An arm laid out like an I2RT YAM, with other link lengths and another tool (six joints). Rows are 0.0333 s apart.
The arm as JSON. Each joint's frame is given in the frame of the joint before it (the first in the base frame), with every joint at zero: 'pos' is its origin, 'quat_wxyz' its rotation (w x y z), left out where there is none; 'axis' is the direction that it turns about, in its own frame. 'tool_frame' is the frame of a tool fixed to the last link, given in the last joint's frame.
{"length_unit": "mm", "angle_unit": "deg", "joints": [
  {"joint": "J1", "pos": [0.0, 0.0, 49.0], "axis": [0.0, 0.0, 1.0]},
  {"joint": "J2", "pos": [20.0, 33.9, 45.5], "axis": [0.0, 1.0, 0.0]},
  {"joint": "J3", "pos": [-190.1, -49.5, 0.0], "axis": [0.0, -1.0, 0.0]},
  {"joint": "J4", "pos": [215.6, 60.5, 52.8], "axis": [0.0, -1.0, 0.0]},
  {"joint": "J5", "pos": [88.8, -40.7, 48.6], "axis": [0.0, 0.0, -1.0]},
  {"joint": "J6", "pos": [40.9, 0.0, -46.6], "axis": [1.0, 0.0, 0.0]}
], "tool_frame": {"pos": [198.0, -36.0, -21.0], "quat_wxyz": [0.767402, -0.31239, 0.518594, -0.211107]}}
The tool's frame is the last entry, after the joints.
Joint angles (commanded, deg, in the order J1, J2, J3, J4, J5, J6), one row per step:
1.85, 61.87, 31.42, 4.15, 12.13, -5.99
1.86, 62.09, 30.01, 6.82, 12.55, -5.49
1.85, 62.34, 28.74, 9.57, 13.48, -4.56
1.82, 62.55, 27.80, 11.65, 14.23, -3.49
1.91, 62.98, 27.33, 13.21, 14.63, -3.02
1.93, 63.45, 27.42, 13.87, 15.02, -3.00
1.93, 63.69, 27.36, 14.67, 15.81, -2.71
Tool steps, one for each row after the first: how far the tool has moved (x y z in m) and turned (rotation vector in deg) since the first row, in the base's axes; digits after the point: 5 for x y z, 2 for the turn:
0.00084, -0.00140, -0.00070, 0.29, -1.14, -0.58
0.00132, -0.00482, 0.00012, 0.77, -2.56, -1.81
0.00137, -0.00763, 0.00062, 1.45, -3.72, -2.96
0.00240, -0.00834, 0.00121, 1.75, -4.49, -3.41
0.00336, -0.00966, 0.00216, 1.62, -4.79, -3.75
0.00356, -0.01260, 0.00422, 1.59, -5.38, -4.58

